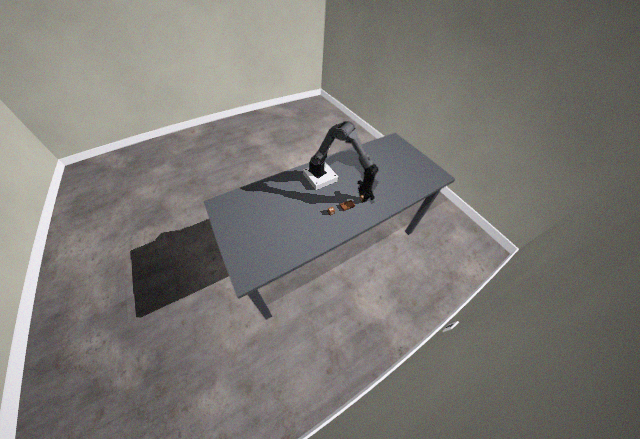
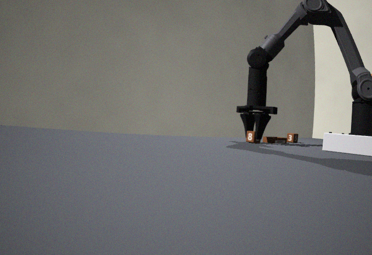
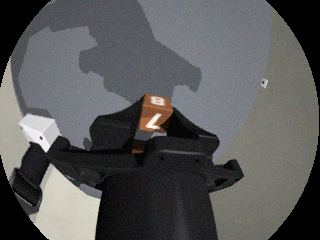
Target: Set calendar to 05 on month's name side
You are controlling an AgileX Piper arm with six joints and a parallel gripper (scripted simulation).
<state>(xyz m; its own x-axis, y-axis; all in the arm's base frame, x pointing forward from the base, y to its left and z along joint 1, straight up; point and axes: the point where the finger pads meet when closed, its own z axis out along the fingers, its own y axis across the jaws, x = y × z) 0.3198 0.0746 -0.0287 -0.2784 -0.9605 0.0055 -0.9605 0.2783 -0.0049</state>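
My hand is 60 mm past the cube and 210 mm to the left of it. The rest, counted from my hand: brown calendar tray: 30 mm behind, 110 mm to the right, 10 mm below.
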